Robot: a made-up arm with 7 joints. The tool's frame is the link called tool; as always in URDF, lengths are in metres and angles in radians. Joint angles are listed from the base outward. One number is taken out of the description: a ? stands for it. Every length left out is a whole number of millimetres.
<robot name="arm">
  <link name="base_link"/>
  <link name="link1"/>
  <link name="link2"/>
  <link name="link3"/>
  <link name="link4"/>
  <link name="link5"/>
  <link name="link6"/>
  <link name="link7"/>
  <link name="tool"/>
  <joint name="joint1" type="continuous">
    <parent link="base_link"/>
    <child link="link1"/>
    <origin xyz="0 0 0.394"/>
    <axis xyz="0 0 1"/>
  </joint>
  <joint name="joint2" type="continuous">
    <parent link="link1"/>
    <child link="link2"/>
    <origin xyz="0 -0.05 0"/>
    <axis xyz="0 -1 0"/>
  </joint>
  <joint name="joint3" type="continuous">
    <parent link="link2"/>
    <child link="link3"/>
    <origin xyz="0 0 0.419"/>
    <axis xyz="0 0 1"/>
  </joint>
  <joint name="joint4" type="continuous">
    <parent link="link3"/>
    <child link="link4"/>
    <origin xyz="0.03 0.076 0"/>
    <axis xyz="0 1 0"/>
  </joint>
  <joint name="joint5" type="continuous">
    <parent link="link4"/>
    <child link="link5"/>
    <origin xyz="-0.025 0 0.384"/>
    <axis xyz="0 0 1"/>
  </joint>
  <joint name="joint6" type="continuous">
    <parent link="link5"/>
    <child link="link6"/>
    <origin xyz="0 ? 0"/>
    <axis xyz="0 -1 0"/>
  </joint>
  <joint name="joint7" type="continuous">
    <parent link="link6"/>
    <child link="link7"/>
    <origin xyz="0.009 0 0.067"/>
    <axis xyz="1 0 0"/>
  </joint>
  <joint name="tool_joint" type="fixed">
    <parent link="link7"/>
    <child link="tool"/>
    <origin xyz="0 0 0" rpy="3.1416 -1.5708 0"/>
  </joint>
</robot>
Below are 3 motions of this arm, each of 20 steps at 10 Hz.
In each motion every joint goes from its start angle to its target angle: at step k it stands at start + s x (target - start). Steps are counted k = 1, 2, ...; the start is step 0. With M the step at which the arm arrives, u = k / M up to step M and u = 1 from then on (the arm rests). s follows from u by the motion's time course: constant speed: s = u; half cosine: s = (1 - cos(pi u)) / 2; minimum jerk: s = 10 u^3 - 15 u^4 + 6 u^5.
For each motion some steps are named. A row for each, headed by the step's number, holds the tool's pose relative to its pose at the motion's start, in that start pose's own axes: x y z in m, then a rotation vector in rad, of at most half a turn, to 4 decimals.
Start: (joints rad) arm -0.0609 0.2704 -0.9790 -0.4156 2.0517 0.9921 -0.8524
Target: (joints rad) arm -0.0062 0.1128 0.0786 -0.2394 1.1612 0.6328 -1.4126
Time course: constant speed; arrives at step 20
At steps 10, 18, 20:
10: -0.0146 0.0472 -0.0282 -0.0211 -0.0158 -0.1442
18: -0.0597 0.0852 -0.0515 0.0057 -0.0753 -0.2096
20: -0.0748 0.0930 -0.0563 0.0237 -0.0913 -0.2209

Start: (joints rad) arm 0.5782 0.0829 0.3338 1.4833 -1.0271 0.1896 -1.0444
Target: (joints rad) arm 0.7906 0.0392 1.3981 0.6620 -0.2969 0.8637 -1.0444
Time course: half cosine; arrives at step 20
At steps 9, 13, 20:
9: -0.0664 -0.0480 -0.2562 -0.5369 0.8483 0.0691
13: -0.1862 -0.1196 -0.3538 -0.7911 1.5494 0.1357
20: -0.3068 -0.1688 -0.3591 -0.8584 2.2242 0.2336

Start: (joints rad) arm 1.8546 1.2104 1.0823 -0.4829 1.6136 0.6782 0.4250
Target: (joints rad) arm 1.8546 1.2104 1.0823 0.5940 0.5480 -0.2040 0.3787
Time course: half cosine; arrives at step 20
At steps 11, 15, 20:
11: 0.0444 0.2475 -0.0710 -0.9974 -0.2668 0.2929
15: 0.0142 0.3573 -0.1392 -1.4281 -0.5102 0.5763
20: -0.0144 0.4057 -0.1826 -1.6332 -0.6658 0.7599

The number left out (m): -0.067
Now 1 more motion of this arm.
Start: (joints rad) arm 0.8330 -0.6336 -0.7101 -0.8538 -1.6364 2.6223 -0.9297
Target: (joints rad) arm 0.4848 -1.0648 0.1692 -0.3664 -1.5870 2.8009 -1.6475
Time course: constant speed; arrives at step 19
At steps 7, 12, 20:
7: 0.1238 -0.0738 -0.0508 0.0571 -0.0276 0.1477
12: 0.2319 -0.1043 -0.1065 0.1220 -0.0563 0.2510
20: 0.3907 -0.1030 -0.2088 0.2580 -0.1130 0.3766

